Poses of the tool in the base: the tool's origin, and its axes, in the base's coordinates. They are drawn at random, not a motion.
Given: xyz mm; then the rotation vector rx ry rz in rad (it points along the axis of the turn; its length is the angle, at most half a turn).
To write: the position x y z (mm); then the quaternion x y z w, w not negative. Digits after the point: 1 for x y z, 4 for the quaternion.
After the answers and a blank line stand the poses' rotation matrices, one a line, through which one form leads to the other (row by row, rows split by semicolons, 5 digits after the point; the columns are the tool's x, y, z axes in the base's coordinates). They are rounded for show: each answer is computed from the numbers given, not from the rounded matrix.
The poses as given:
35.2 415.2 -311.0 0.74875 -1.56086 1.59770
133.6 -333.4 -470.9 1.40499 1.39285 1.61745
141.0 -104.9 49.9 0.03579 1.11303 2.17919
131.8 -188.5 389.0 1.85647 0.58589 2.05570
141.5 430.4 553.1 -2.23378 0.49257 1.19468
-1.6 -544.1 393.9 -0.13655 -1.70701 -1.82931
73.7 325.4 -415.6 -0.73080 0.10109 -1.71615
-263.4 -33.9 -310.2 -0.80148 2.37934 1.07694
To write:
35.2 415.2 -311.0 0.2936 -0.6121 0.6265 0.3829
133.6 -333.4 -470.9 0.5264 0.5218 0.6060 0.2889
141.0 -104.9 49.9 0.0138 0.4277 0.8373 0.3402
131.8 -188.5 389.0 0.6478 0.2045 0.7174 0.1546
141.5 430.4 553.1 -0.8318 0.1834 0.4449 0.2768
-1.6 -544.1 393.9 -0.0518 -0.6471 -0.6935 0.3126
73.7 325.4 -415.6 -0.3145 0.0435 -0.7386 0.5946
-263.4 -33.9 -310.2 -0.2872 0.8527 0.3860 0.2034

-0.53437 -0.83922 -0.10080; 0.12035 0.04250 -0.99182; 0.83664 -0.54213 0.07829
-0.27895 0.19919 0.93942; 0.89946 -0.28848 0.32825; 0.33639 0.93654 -0.09869
-0.76809 -0.55804 0.31406; 0.58156 -0.40266 0.70686; -0.26800 0.72558 0.63381
-0.11282 0.04313 0.99268; 0.48668 -0.86861 0.09305; 0.86626 0.49362 0.07701
0.53694 -0.55140 -0.63848; -0.05883 -0.77946 0.62368; -0.84157 -0.29731 -0.45096
-0.79923 0.50051 -0.33275; -0.36653 0.03288 0.92982; 0.47633 0.86510 0.15718
-0.09498 0.85105 0.51642; -0.90580 -0.28907 0.30979; 0.41293 -0.43834 0.79834
-0.75224 -0.64689 0.12517; -0.33287 0.53705 0.77510; -0.56863 0.54140 -0.61932

